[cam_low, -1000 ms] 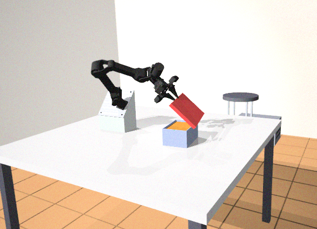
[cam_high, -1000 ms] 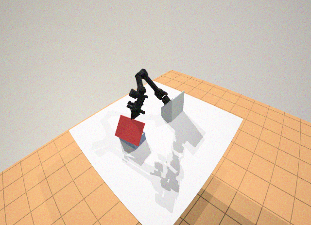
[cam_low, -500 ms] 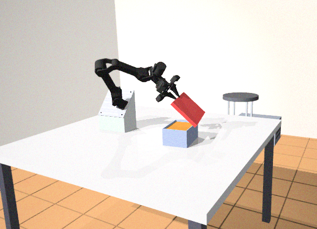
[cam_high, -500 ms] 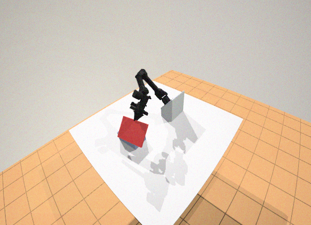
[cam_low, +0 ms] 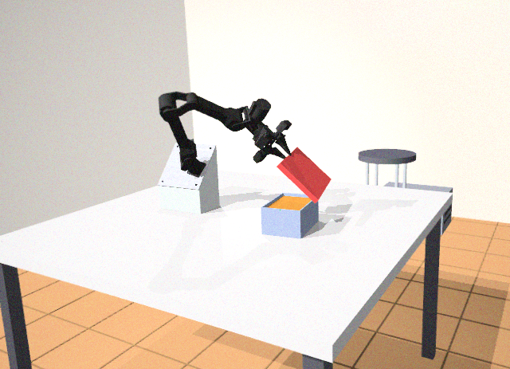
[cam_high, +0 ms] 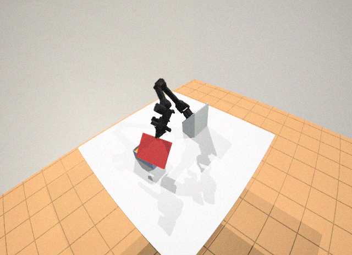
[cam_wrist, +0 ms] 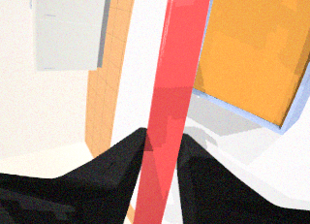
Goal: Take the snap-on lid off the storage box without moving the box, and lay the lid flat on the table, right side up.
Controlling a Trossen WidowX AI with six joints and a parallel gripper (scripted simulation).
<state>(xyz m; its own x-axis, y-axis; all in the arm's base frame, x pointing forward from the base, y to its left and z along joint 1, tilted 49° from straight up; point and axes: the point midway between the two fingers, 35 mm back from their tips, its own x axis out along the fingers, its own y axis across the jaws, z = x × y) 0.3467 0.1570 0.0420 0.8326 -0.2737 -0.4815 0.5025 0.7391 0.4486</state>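
The red lid lies 60 mm ahead of my gripper tip, 20 mm to the left of it and 50 mm below it. The rest, counted from my gripper tip: pale blue storage box 50 mm ahead, 70 mm to the right, 180 mm below.
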